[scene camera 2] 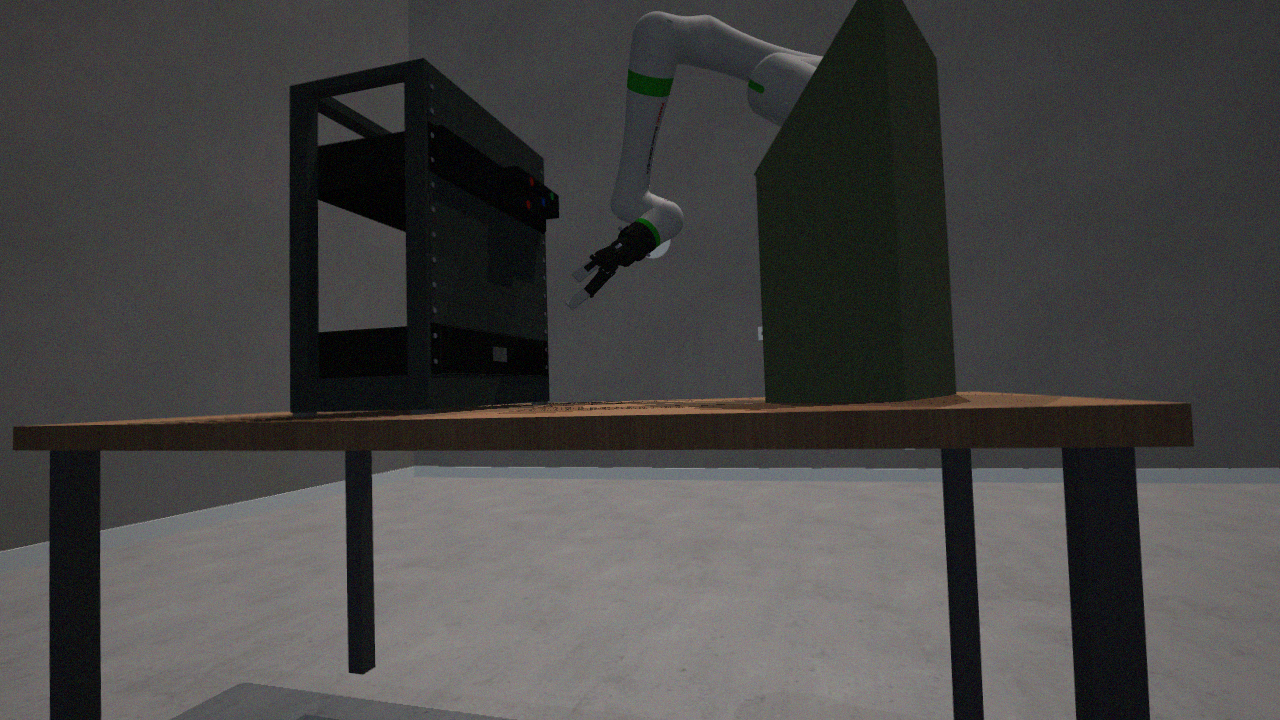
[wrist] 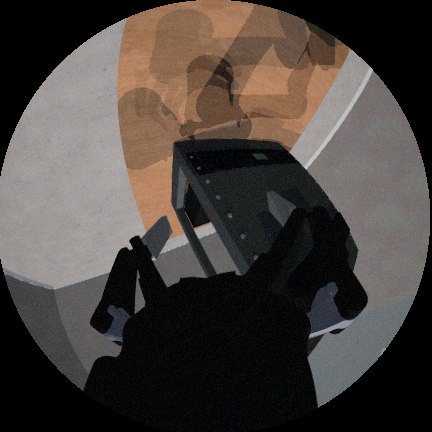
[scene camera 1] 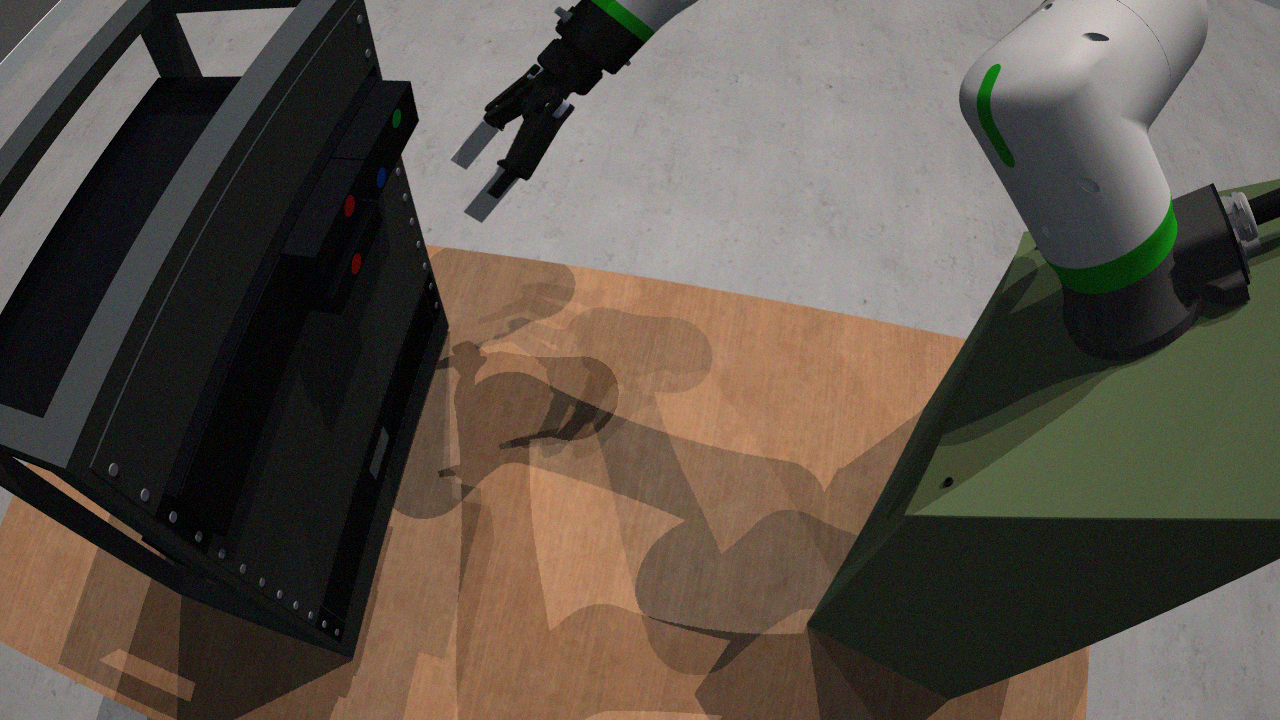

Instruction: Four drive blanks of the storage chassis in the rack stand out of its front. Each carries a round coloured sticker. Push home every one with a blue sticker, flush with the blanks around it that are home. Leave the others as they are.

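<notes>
The black storage chassis (scene camera 1: pixel 134 205) (scene camera 2: pixel 362 179) sits high in the rack (scene camera 1: pixel 183 214) (scene camera 2: pixel 418 268). Several blanks stand out of its front at the far end. A green sticker (scene camera 1: pixel 396 118) (scene camera 2: pixel 552 196) is farthest along, with a blue sticker (scene camera 1: pixel 381 177) (scene camera 2: pixel 543 202) near it. One red sticker (scene camera 1: pixel 349 205) (scene camera 2: pixel 530 181) sits above another red sticker (scene camera 1: pixel 356 263) (scene camera 2: pixel 528 205). How far each blank protrudes is hard to tell in the dark. My gripper (scene camera 1: pixel 470 186) (scene camera 2: pixel 576 288) (wrist: pixel 216 212) is open and empty, in front of the rack and lower than the stickers, apart from it. The stickers do not show in the wrist view.
A black unit with a pale label (scene camera 2: pixel 474 349) (wrist: pixel 230 160) sits at the rack's bottom. The arm's green pedestal (scene camera 1: pixel 1074 447) (scene camera 2: pixel 850 268) stands opposite the rack on the wooden table (scene camera 1: pixel 760 313) (scene camera 2: pixel 626 428). Arm shadows fall across the table between them.
</notes>
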